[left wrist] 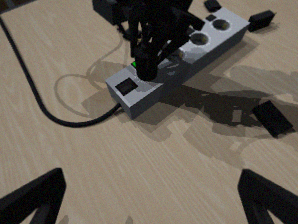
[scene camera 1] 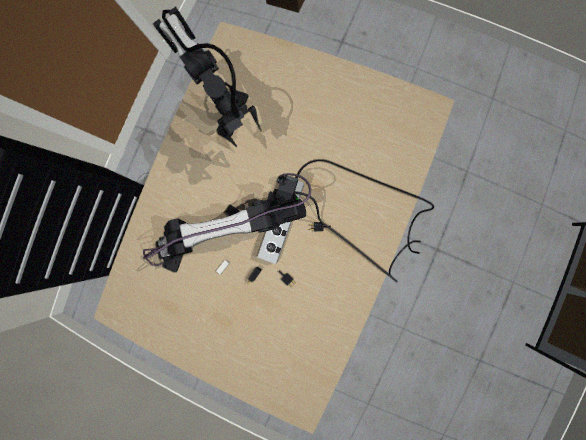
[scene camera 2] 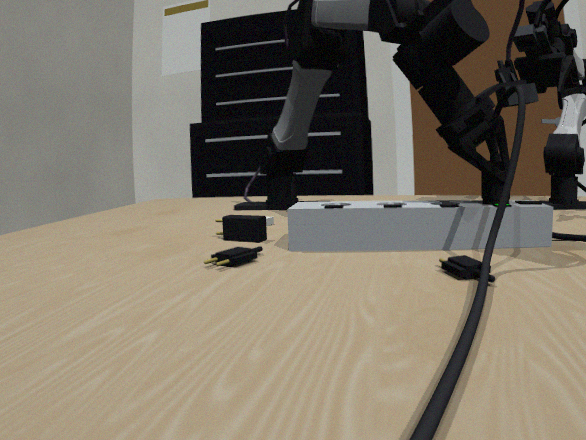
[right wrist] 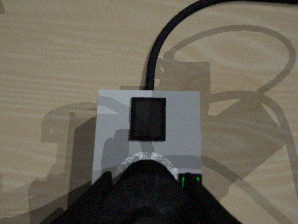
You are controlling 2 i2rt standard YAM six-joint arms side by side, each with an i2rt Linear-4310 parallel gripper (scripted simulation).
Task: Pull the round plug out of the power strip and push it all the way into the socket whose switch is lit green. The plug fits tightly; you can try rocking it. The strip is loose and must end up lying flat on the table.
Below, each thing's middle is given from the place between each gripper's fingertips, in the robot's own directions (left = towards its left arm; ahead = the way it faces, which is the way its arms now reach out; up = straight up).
I see the black round plug [scene camera 2: 492,188] 10 mm to the right of my right hand [scene camera 2: 503,179] and 10 mm below it. From my right hand the other things lie so: black block [left wrist: 271,118] (200 mm behind, 150 mm to the right, 80 mm below); then black adapter [scene camera 2: 249,228] (360 mm to the right, 70 mm below, 20 mm behind).
Now: the black round plug 18 cm ahead of my left hand, 12 cm to the right of it and 14 cm below it. Also, from my left hand: black block: 2 cm behind, 26 cm to the right, 21 cm below; black adapter: 16 cm ahead, 47 cm to the right, 20 cm below.
